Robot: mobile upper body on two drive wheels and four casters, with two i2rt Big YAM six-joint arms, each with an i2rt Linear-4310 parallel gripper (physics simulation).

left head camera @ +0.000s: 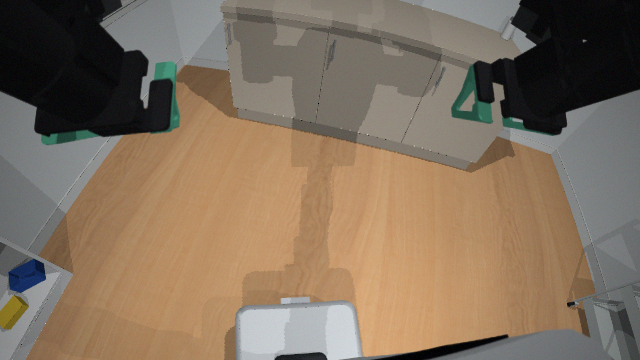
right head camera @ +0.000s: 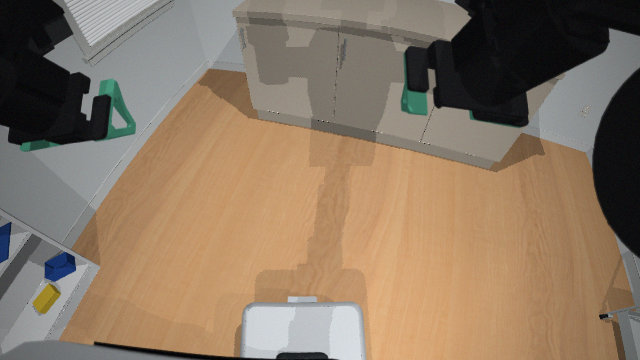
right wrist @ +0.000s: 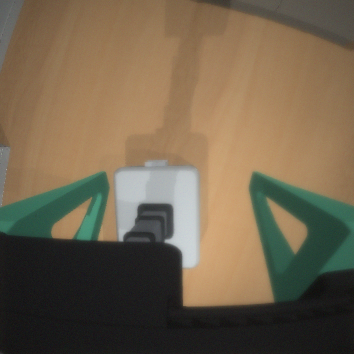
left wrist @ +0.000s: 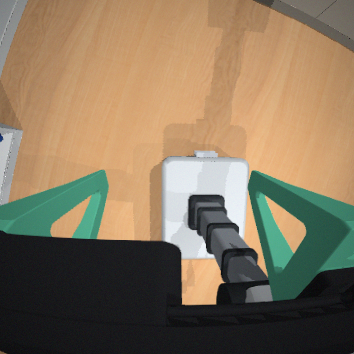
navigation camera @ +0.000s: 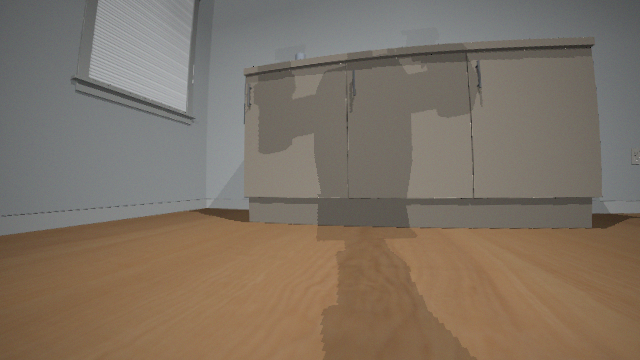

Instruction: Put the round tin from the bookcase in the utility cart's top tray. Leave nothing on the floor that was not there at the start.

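Places are measured from the left arm's base along level axes (x ahead, y left, z up), in millimetres.
Pixels of known places: left gripper, between the fingertips: [left head camera: 140, 125] [right head camera: 106, 132] [left wrist: 177, 177]; right gripper, between the fingertips: [left head camera: 479, 117] [right head camera: 438, 110] [right wrist: 178, 178].
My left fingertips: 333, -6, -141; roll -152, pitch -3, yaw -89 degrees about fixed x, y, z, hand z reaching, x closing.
Ahead of a thing's pixels: the offset from my left fingertips to its top centre, as dx, dy, dz. "spot": to the spot under its first point.
Part of the white bookcase @(spot: +62, +1096, -1234) [left head camera: 59, 290] [right head camera: 82, 286] shows at the lower left of both head views, with a blue open box @(+107, +1243, -1093) [left head camera: 27, 276] [right head camera: 60, 266] and a yellow block @(-84, +1272, -1123) [left head camera: 13, 312] [right head camera: 46, 298] on its bottom shelf. The round tin does not show. A pale grey structure [left head camera: 596, 320] [right head camera: 628, 327] is cut off at the lower right; I cannot tell whether it is the utility cart. My left gripper [left head camera: 112, 133] [right head camera: 75, 142] [left wrist: 177, 177] and right gripper [left head camera: 505, 120] [right head camera: 452, 112] [right wrist: 180, 174] are open and empty, raised high above the floor.
A long beige cabinet [left head camera: 272, 95] [right head camera: 285, 100] [navigation camera: 535, 125] with three doors stands ahead against the wall. A pale cylinder [left head camera: 507, 29] [navigation camera: 299, 56] is on its top. My white base [left head camera: 260, 330] [right head camera: 265, 330] [left wrist: 177, 180] [right wrist: 185, 185] is below. A blinded window [right head camera: 112, 20] [navigation camera: 142, 50] is at the left.
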